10 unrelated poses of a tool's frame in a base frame.
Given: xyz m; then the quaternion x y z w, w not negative.
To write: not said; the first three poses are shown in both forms.
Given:
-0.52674 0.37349 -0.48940 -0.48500 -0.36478 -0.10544 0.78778
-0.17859 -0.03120 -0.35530 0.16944 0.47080 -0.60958 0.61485
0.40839 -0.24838 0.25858 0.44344 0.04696 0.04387 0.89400
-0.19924 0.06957 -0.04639 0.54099 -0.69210 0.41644 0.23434
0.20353 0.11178 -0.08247 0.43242 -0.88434 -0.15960 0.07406
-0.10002 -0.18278 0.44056 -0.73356 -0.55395 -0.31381 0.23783
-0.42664 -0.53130 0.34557 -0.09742 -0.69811 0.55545 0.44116
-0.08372 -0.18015 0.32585 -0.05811 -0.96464 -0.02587 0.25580
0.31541 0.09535 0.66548 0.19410 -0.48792 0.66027 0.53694
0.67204 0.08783 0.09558 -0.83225 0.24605 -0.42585 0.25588
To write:
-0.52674 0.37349 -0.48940 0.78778 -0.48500 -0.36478 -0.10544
-0.17859 -0.03120 -0.35530 0.61485 0.16944 0.47080 -0.60958
0.40839 -0.24838 0.25858 0.89400 0.44344 0.04696 0.04387
-0.19924 0.06957 -0.04639 0.23434 0.54099 -0.69210 0.41644
0.20353 0.11178 -0.08247 0.07406 0.43242 -0.88434 -0.15960
-0.10002 -0.18278 0.44056 0.23783 -0.73356 -0.55395 -0.31381
-0.42664 -0.53130 0.34557 0.44116 -0.09742 -0.69811 0.55545
-0.08372 -0.18015 0.32585 0.25580 -0.05811 -0.96464 -0.02587
0.31541 0.09535 0.66548 0.53694 0.19410 -0.48792 0.66027
0.67204 0.08783 0.09558 0.25588 -0.83225 0.24605 -0.42585

